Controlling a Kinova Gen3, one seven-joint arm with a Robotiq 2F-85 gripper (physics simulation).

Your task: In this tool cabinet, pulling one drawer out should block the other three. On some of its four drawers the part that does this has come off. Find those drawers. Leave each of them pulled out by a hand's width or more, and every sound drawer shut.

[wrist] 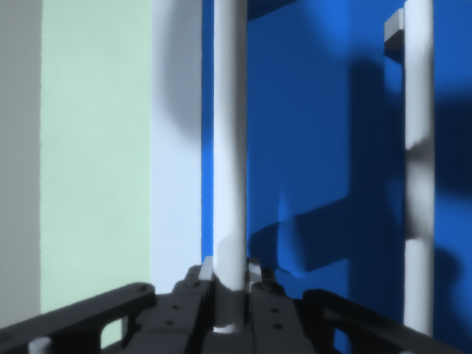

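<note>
My gripper [231, 275] is closed around a long white bar handle [230, 125], which runs up the view between the two dark fingers. The handle belongs to a blue drawer front [300, 125] behind it, partly in shadow. A second white bar handle [419, 120] with a light bracket stands to the right, apart from the gripper, in front of more blue front. How far either drawer stands out cannot be told from this view. The other two drawers cannot be made out.
A pale grey-white strip [175, 210] runs along the left side of the held handle's drawer. Left of it lies a pale green surface [95, 150], then a grey area [20, 150] at the view's left edge. Dark shadows fall across the blue fronts.
</note>
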